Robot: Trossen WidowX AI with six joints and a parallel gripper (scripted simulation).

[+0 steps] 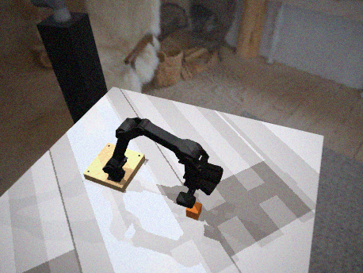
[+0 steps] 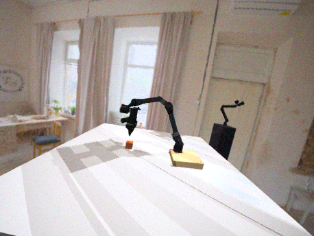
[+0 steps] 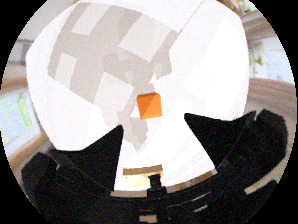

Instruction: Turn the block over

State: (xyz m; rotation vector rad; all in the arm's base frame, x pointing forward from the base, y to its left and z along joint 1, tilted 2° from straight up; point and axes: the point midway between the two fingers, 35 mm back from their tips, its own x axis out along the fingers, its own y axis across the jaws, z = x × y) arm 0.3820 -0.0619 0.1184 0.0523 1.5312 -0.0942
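My gripper tip is 9 cm above the orange block and 1 cm past it.
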